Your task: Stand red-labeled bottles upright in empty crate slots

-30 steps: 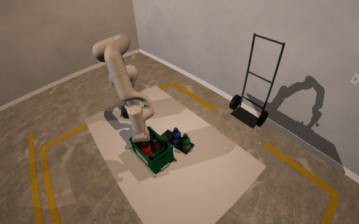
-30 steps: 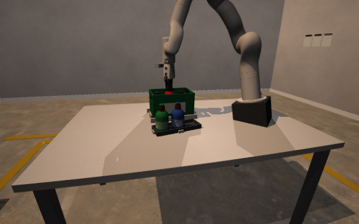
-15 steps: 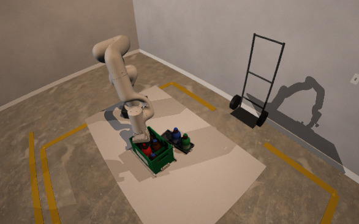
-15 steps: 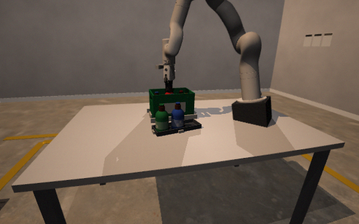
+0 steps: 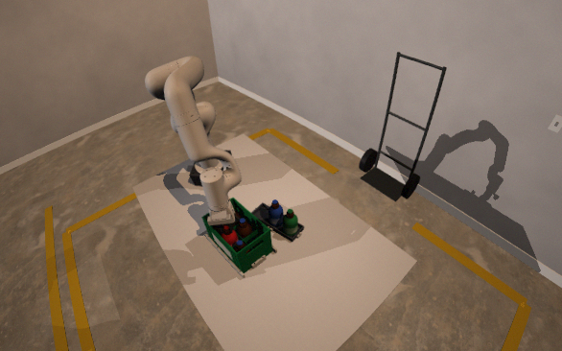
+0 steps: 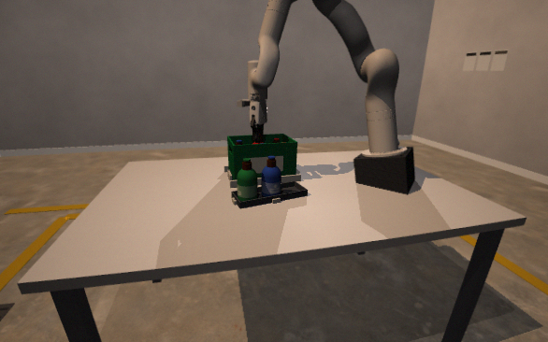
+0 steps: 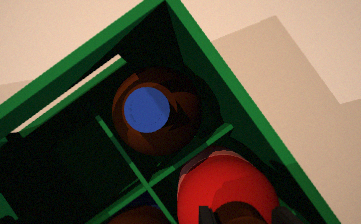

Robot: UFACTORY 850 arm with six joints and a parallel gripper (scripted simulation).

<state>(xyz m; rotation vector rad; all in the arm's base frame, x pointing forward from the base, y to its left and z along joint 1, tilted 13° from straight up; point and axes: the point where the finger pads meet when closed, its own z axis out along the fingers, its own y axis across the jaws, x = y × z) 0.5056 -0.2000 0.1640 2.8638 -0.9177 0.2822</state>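
My hand is 7 cm above the red-labeled bottle. Round my hand: green crate: 5 cm to the left, 10 cm below; then brown bottle: 9 cm to the left, 10 cm below; then blue-labeled bottle: 1 cm ahead, 27 cm to the left, 10 cm below.
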